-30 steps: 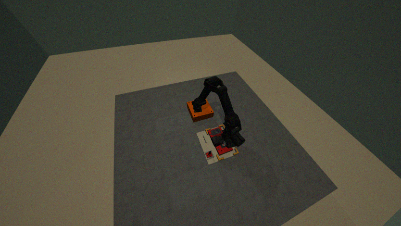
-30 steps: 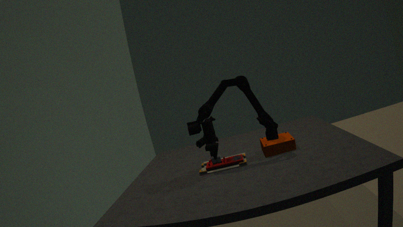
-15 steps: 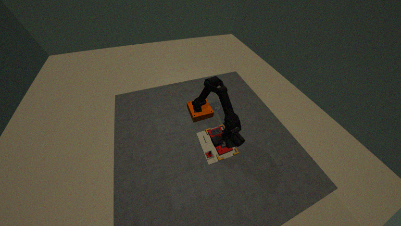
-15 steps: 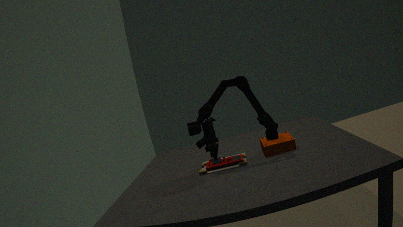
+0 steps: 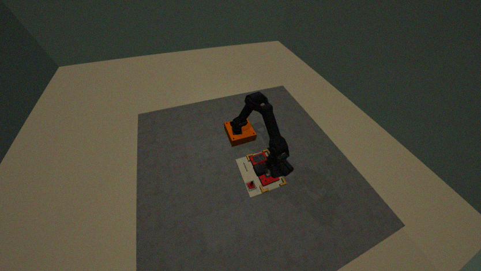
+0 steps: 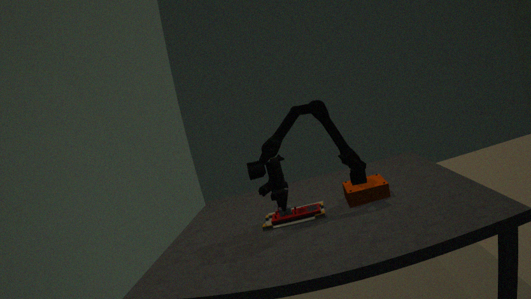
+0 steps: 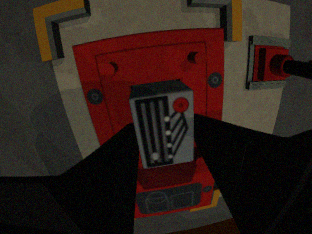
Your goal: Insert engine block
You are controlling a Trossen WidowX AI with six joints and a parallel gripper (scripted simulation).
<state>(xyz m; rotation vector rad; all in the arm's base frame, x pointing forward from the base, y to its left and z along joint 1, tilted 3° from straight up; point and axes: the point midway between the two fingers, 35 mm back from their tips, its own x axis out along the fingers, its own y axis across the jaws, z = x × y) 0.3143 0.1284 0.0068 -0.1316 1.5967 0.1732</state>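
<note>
Now: gripper tip 11 cm to the left of the black post, 5 cm short of it and 1 cm above it. Round my gripper tip: grey engine block (1 cm below).
</note>
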